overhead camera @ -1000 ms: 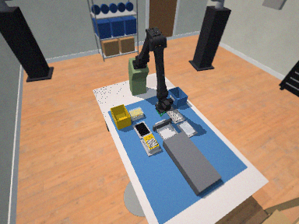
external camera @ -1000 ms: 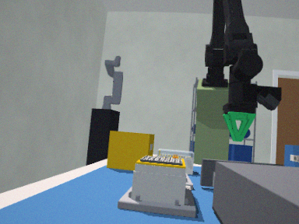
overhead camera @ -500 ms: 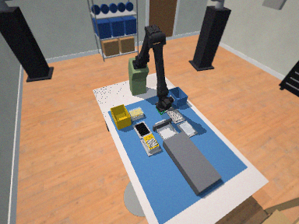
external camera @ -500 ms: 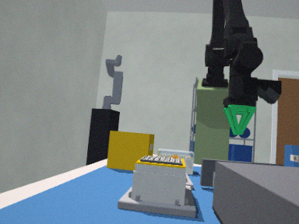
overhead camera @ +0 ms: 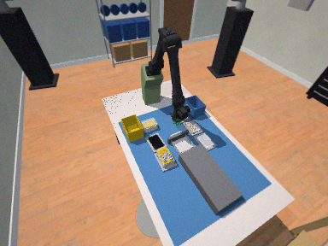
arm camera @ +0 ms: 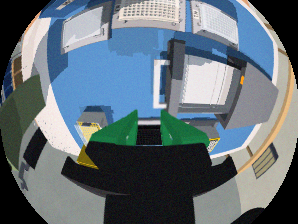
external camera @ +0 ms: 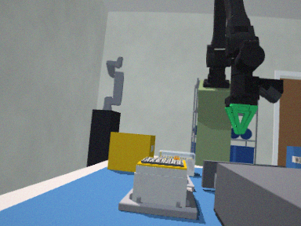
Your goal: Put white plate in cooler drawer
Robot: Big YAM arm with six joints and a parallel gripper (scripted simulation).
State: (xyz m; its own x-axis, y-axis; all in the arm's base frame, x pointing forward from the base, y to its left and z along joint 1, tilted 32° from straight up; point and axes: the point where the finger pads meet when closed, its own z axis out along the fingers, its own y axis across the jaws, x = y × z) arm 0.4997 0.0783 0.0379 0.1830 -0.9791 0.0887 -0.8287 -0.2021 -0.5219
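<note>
The white plate is 40 mm behind my hand, 190 mm to the left of it and 130 mm below it. From my hand the other things lie so: black plate (30 mm ahead, 180 mm to the right, 130 mm below); yellow-topped tip box (200 mm ahead, 150 mm to the right, 90 mm below); drawer (170 mm ahead, 40 mm to the left, 120 mm below).
</note>
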